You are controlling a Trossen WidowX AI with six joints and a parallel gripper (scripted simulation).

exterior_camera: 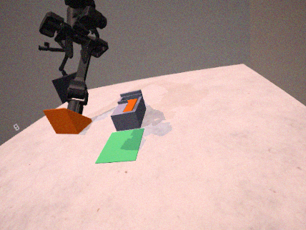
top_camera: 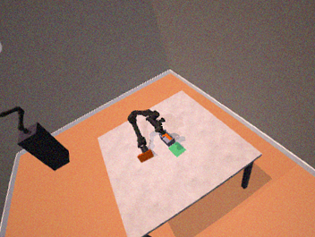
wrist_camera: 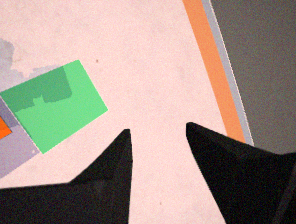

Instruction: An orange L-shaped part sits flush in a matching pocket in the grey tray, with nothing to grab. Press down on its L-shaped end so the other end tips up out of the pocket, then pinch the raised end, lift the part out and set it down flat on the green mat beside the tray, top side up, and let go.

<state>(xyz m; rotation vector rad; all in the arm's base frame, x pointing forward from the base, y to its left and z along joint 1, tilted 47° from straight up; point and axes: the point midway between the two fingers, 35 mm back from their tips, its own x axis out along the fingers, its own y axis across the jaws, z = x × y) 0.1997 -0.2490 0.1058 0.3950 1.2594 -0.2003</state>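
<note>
Right now the orange L-shaped part is 210 mm below my gripper tip, 140 mm to the left of it and 30 mm ahead of it. From my gripper tip the other things lie so: green mat (280 mm below, 50 mm ahead, 20 mm to the right).
</note>
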